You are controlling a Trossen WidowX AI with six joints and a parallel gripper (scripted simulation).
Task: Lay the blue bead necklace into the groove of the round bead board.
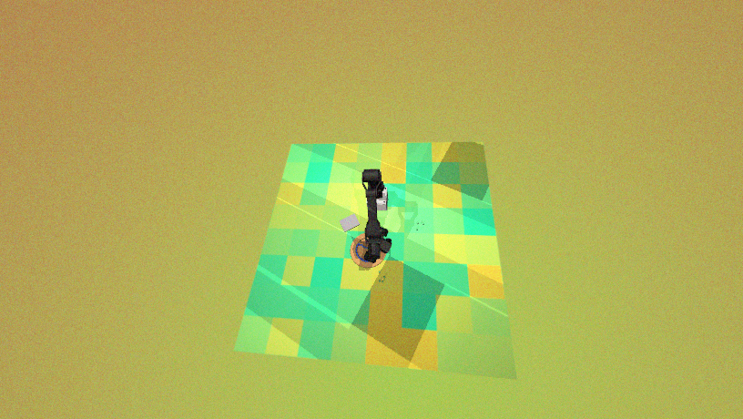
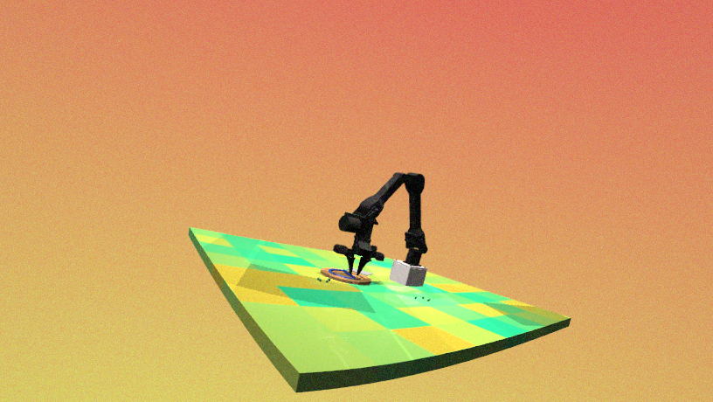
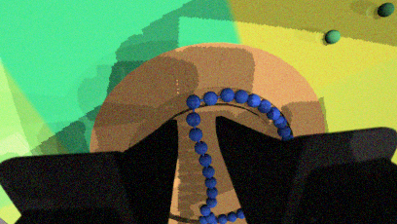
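My gripper tip is 10 mm past the round bead board, 50 mm to the left of it and 20 mm above it. The rest, counted from my gripper tip: flat grey piece 190 mm behind, 160 mm to the right, 30 mm below.
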